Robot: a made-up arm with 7 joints. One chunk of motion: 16 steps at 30 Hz.
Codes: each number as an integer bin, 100 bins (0 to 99) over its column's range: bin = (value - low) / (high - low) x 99, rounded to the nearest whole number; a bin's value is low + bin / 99 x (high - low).
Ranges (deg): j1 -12..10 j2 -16..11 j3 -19..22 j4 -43..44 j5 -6..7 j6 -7..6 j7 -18..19
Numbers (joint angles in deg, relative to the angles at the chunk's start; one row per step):
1: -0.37 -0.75 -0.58 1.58 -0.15 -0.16 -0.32
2: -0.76 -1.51 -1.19 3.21 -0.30 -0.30 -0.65
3: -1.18 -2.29 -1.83 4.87 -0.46 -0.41 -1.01
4: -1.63 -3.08 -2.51 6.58 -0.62 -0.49 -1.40
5: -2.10 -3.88 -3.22 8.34 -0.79 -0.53 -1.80
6: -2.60 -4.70 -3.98 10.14 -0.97 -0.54 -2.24
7: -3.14 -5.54 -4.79 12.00 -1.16 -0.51 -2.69
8: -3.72 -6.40 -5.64 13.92 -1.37 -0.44 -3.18
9: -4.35 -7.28 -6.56 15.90 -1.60 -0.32 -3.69
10: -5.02 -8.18 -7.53 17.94 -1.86 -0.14 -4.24
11: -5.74 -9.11 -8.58 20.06 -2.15 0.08 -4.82
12: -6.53 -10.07 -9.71 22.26 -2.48 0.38 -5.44
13: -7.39 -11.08 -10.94 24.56 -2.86 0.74 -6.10
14: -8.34 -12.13 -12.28 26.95 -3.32 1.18 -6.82
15: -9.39 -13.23 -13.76 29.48 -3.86 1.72 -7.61
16: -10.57 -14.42 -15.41 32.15 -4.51 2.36 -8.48
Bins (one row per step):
1: 52 56 44 51 45 52 47
2: 51 53 43 53 43 51 46
3: 49 50 41 54 42 50 45
4: 47 47 40 56 41 50 44
5: 45 44 38 58 40 49 43
6: 42 41 36 60 38 49 42
7: 40 38 34 63 37 49 41
8: 37 35 32 65 35 50 40
9: 34 32 30 67 34 51 38
10: 31 29 28 69 32 52 37
11: 28 25 25 72 29 54 35
12: 25 22 22 74 27 56 34
13: 21 18 19 77 24 59 32
14: 16 14 16 80 20 62 30
15: 12 10 13 82 16 66 28
16: 6 6 9 86 11 71 25

